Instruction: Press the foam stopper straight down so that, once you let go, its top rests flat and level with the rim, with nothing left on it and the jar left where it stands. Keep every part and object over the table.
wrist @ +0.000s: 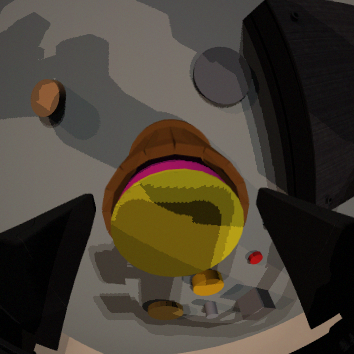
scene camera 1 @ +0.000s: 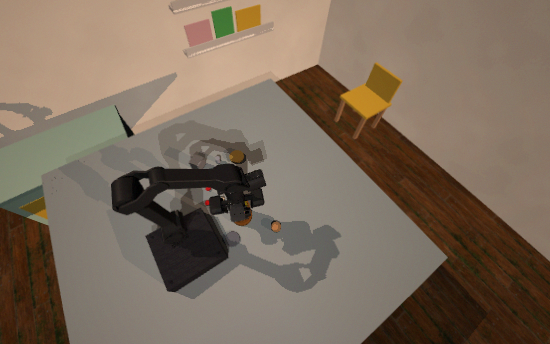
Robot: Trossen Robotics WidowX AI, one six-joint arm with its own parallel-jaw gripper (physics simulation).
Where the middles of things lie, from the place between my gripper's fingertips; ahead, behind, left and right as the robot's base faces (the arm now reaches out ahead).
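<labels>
Brown jar (wrist: pixel 175 206): 1 cm to the left of my hand and 4 cm below it. I also see the grey block (wrist: pixel 254 304), 34 cm to the left of my hand, 2 cm behind it and 8 cm below it.
</labels>
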